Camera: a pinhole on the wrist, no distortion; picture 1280 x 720 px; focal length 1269.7 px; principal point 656.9 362.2 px. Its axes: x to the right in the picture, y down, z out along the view. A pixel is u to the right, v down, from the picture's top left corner.
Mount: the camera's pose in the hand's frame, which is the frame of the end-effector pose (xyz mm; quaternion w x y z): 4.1 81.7 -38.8 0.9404 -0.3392 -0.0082 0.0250
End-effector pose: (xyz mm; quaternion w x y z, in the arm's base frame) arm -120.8 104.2 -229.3 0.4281 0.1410 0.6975 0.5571
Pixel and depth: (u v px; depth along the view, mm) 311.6 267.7 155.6
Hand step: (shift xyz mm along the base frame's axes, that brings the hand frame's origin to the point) 44.5 86.9 170.1
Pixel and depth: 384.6 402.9 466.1
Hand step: 192.5 259.6 390.8
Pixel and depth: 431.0 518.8 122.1
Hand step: -0.1 72.7 161.8
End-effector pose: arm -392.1 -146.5 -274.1 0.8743 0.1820 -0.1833 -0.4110
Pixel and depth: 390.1 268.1 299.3
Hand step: 27.5 168.8 285.1
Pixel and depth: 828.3 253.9 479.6
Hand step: 99.4 111.3 486.7
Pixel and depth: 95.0 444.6 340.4
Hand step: 8.0 272.6 298.7
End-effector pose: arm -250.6 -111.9 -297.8 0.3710 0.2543 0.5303 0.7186
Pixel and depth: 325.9 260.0 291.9
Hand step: 135.7 10.9 297.9
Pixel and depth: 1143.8 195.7 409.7
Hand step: 64.9 248.3 386.2
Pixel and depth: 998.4 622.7 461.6
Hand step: 9.2 160.6 508.7
